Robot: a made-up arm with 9 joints. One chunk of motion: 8 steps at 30 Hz.
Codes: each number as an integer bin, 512 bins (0 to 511) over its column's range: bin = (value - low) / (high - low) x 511, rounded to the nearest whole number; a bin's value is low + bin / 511 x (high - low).
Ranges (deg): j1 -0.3..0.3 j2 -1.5..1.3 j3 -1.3..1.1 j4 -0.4..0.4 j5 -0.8..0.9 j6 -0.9..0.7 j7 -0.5..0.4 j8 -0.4..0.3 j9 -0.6..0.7
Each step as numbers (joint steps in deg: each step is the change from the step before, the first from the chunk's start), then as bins.
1 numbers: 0.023 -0.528 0.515 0.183 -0.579 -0.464 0.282 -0.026 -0.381
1 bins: 275 177 386 372 66 139 444 273 86
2 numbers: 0.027 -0.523 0.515 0.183 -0.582 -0.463 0.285 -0.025 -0.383
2 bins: 278 178 386 372 66 140 446 274 85
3 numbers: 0.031 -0.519 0.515 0.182 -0.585 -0.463 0.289 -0.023 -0.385
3 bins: 282 179 386 372 65 140 448 275 85
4 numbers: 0.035 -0.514 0.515 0.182 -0.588 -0.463 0.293 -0.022 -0.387
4 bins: 285 180 386 372 64 140 450 276 84
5 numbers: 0.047 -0.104 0.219 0.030 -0.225 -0.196 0.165 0.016 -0.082
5 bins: 296 255 323 275 173 225 378 304 204
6 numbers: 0.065 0.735 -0.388 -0.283 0.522 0.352 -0.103 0.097 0.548
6 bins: 311 408 194 75 397 400 225 363 451
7 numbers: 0.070 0.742 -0.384 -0.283 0.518 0.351 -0.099 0.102 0.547
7 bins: 315 409 195 75 396 400 228 366 451
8 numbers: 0.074 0.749 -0.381 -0.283 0.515 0.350 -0.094 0.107 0.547
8 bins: 319 410 196 75 395 399 231 370 451
